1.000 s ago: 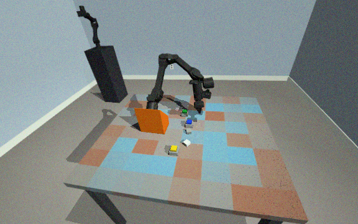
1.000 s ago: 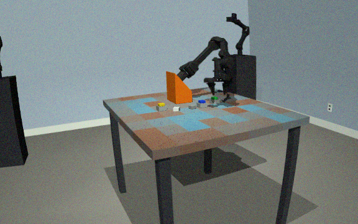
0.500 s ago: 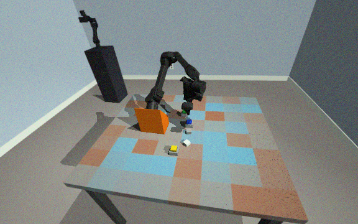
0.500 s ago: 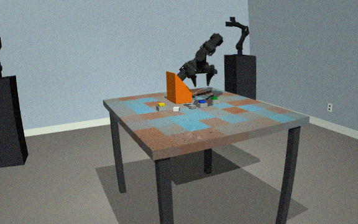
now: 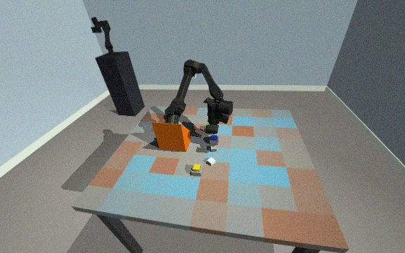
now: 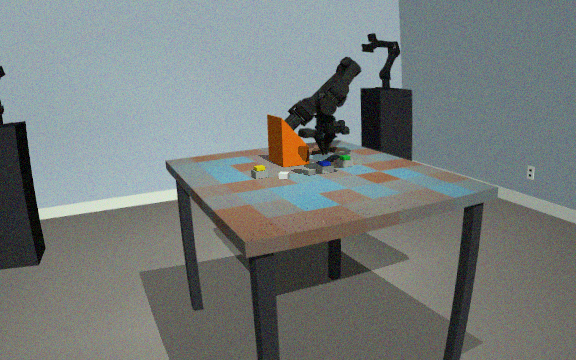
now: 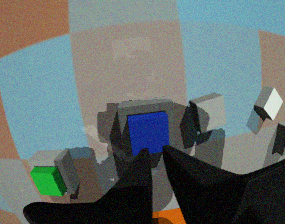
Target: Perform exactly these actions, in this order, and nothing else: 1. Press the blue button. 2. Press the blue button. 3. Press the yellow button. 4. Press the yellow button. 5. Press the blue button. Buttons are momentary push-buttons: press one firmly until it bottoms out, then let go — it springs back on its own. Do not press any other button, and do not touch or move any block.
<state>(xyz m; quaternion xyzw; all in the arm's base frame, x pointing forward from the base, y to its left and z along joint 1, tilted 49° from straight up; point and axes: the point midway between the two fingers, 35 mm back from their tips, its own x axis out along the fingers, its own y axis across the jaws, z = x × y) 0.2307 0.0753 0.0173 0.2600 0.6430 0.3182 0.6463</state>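
The blue button lies 3 cm below my gripper tip. Also, from my gripper tip: green button (6 cm behind, 11 cm to the left, 3 cm below); grey block (1 cm ahead, 7 cm to the right, 6 cm below); white block (2 cm ahead, 17 cm to the right, 6 cm below).
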